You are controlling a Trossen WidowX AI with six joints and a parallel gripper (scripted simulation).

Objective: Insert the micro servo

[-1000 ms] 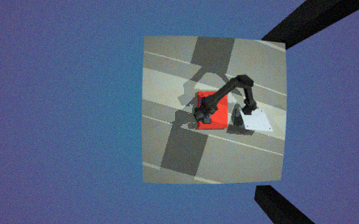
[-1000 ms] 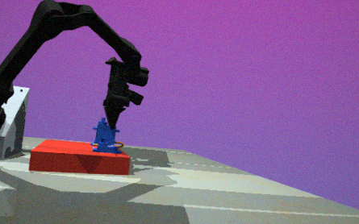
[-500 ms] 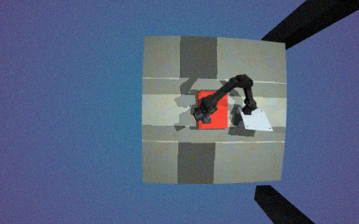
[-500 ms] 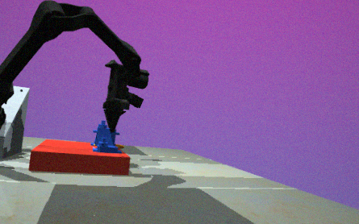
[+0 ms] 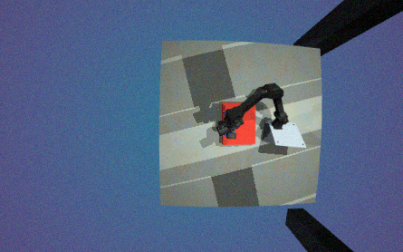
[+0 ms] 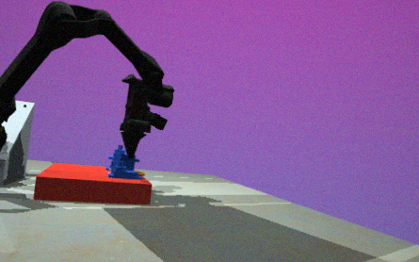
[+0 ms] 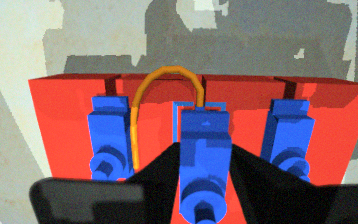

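Now: gripper tip 12 cm past the red deck, 7 cm above it and 1 cm to the left of it.
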